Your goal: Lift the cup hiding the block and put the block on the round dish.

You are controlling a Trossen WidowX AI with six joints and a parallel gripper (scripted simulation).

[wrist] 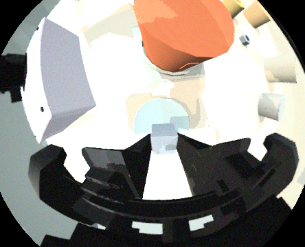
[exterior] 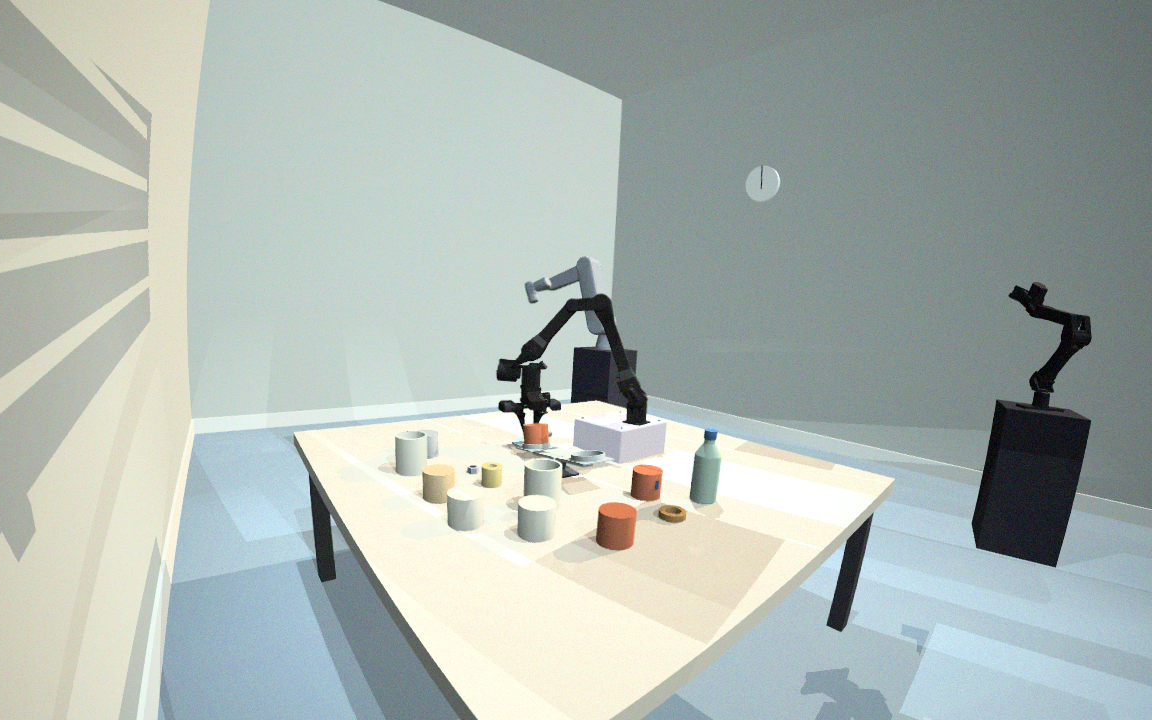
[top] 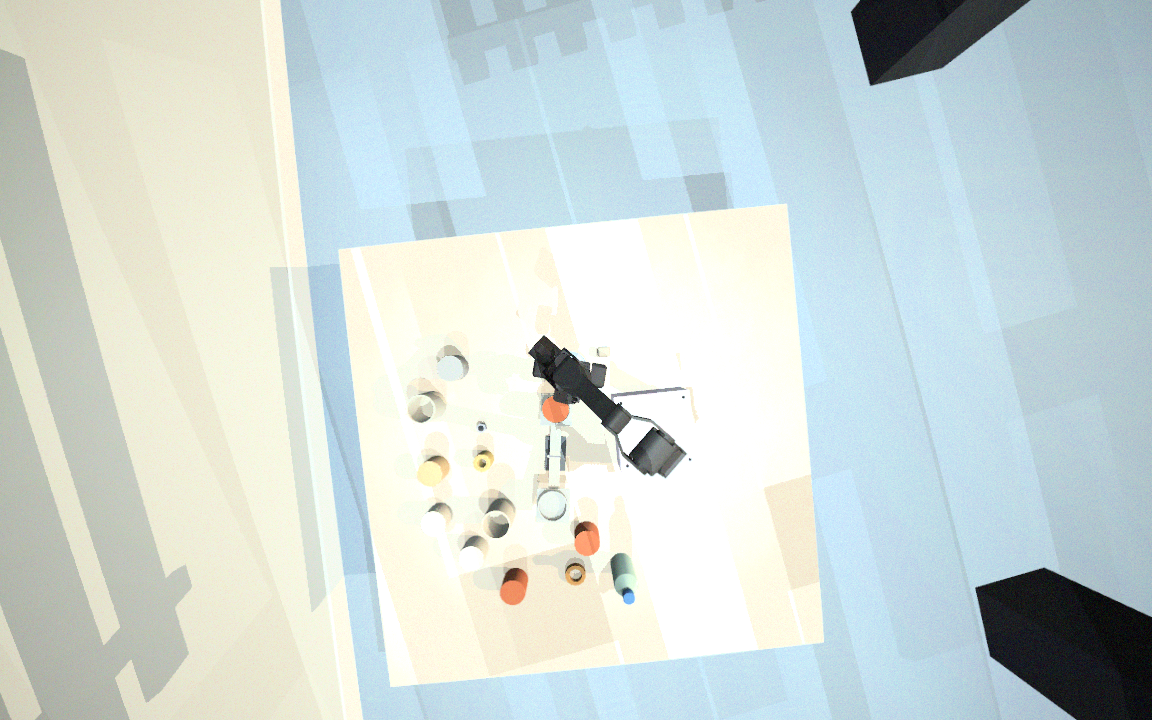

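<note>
Now: gripper tip 3 cm above the round white dish. The rest, counted from my gripper tip: bottle: 59 cm to the left, 8 cm above; then pale grey-blue block: right at my gripper tip; then orange ring: 14 cm ahead, 58 cm to the left, 3 cm below.
</note>
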